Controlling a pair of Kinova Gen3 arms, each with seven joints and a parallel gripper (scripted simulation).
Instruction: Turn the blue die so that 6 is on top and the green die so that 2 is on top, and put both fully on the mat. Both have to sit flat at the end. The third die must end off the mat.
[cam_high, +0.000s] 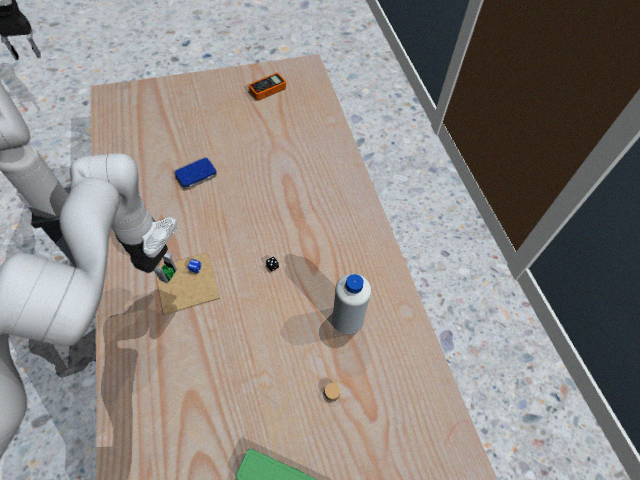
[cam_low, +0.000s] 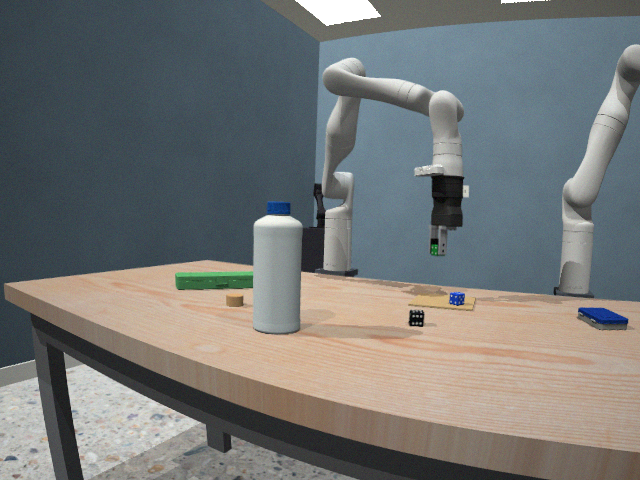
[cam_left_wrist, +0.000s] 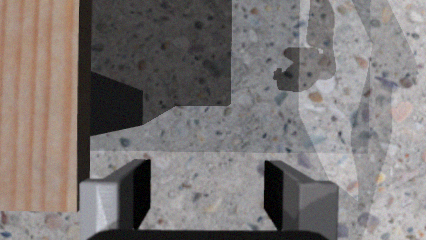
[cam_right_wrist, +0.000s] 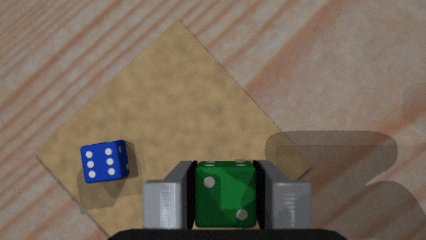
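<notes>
My right gripper is now 12 cm above the tan mat, 3 cm to the right of it and 2 cm short of it. The rest, counted from my right hand: black die (25 cm ahead, 11 cm below, 3 cm to the left); green die (1 cm below); blue die (11 cm below, 6 cm to the left, 5 cm ahead).
</notes>
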